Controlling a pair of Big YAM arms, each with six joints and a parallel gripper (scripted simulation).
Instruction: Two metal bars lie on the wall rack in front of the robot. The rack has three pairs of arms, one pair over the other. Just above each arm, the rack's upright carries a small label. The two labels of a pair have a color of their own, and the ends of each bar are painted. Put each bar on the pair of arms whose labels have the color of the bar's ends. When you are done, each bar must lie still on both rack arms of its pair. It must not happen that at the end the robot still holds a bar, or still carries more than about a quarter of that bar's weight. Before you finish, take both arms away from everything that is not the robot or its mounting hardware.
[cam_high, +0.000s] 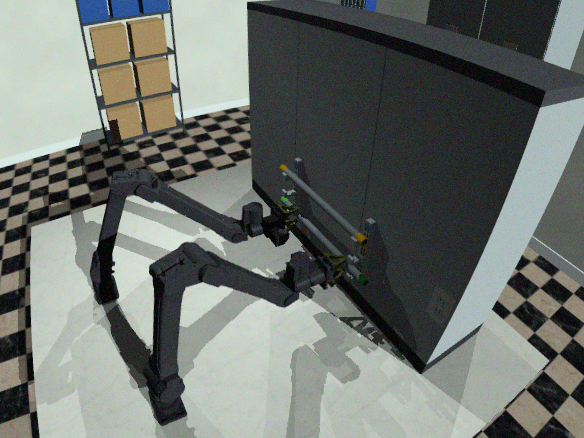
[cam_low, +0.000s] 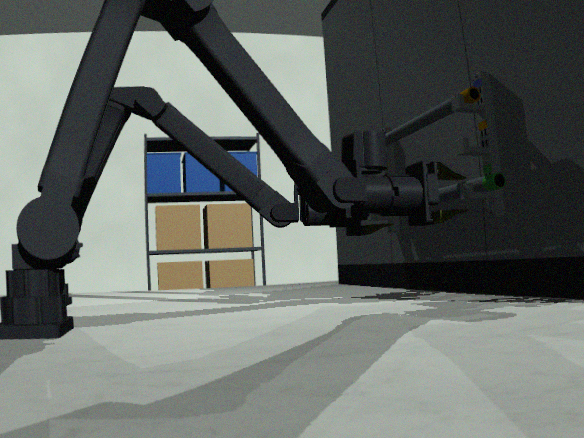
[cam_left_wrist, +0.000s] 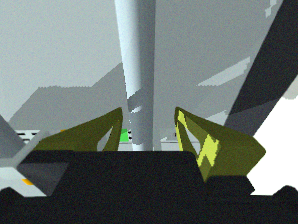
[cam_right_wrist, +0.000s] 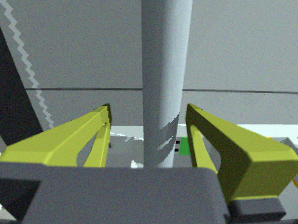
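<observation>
My right hand is 2 cm short of the orange-ended bar, 16 cm to the right of it and 16 cm below it. Also, from my right hand: green-ended bar: 3 cm ahead, 15 cm to the left, 1 cm above; then grey cabinet wall: 22 cm ahead, 17 cm to the left, 27 cm above; then wall outlet: 1 cm behind, 36 cm to the right, 12 cm above.
The orange-ended bar lies 2 cm behind my left hand, 14 cm to the right of it and 16 cm above it. Also, from my left hand: green-ended bar: 2 cm behind, 15 cm to the right, 1 cm above; grey cabinet wall: 18 cm ahead, 14 cm to the right, 27 cm above; wall outlet: 5 cm behind, 66 cm to the right, 12 cm above.
</observation>
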